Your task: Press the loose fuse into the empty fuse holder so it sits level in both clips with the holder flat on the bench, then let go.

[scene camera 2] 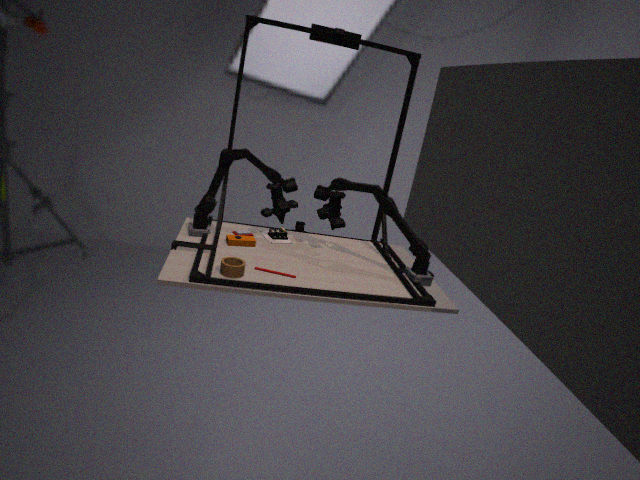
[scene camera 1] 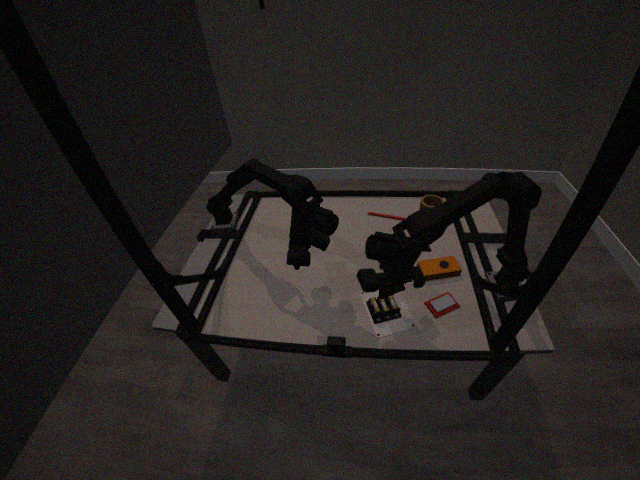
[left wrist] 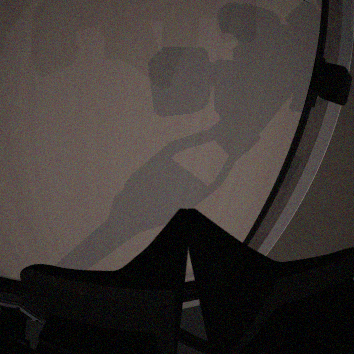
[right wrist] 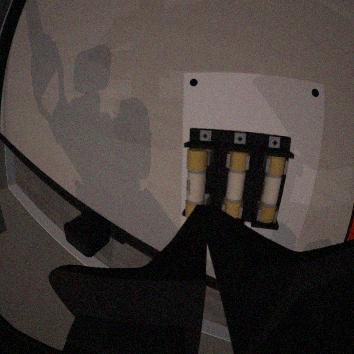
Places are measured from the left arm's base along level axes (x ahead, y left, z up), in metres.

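Where they show: left gripper, fingertip midpoint: (scene camera 2: 332,229) (scene camera 1: 296,269) (left wrist: 186,215); right gripper, fingertip midpoint: (scene camera 2: 282,223) (scene camera 1: 380,297) (right wrist: 203,211); left arm's base at its link origin: (scene camera 2: 419,272) (scene camera 1: 224,219) (left wrist: 14,311); right arm's base at its link origin: (scene camera 2: 199,227) (scene camera 1: 506,282).
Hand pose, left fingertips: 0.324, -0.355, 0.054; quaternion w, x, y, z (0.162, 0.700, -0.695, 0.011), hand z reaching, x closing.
Each offset is from my left fingertips to the top centre of the thing, as dx, dy, dz. "spot": to the spot under its first point.
The black fuse holder @(+0.259, -0.102, -0.066) (right wrist: 218,172) (scene camera 1: 387,316) (scene camera 2: 278,236) lies on a white card and carries three gold-capped, pale fuses side by side. In the right wrist view, the leftmost fuse @(+0.221, -0.111, -0.055) (right wrist: 196,186) lies lengthwise in the left position, its upper cap at the upper clip; its lower end is partly hidden by a fingertip, so I cannot tell whether it is fully level. The middle fuse @(+0.248, -0.106, -0.069) (right wrist: 235,184) and right fuse @(+0.275, -0.101, -0.069) (right wrist: 272,189) lie in their clips. My right gripper (right wrist: 203,211) (scene camera 2: 281,221) is shut and empty above the holder. My left gripper (left wrist: 186,215) (scene camera 2: 337,226) is shut and empty, away from the holder.
The white card @(spot: +0.241, -0.044, -0.099) (right wrist: 245,102) has black dots at its corners. An orange box @(+0.457, +0.023, -0.067) (scene camera 1: 438,268) (scene camera 2: 240,240) and a red-framed pad @(+0.428, -0.110, -0.087) (scene camera 1: 442,304) lie near the holder. A tape roll @(+0.534, +0.349, -0.051) (scene camera 2: 232,267) and a red stick @(+0.352, +0.330, -0.095) (scene camera 2: 275,272) lie farther away. A dark frame (scene camera 1: 268,345) borders the table.
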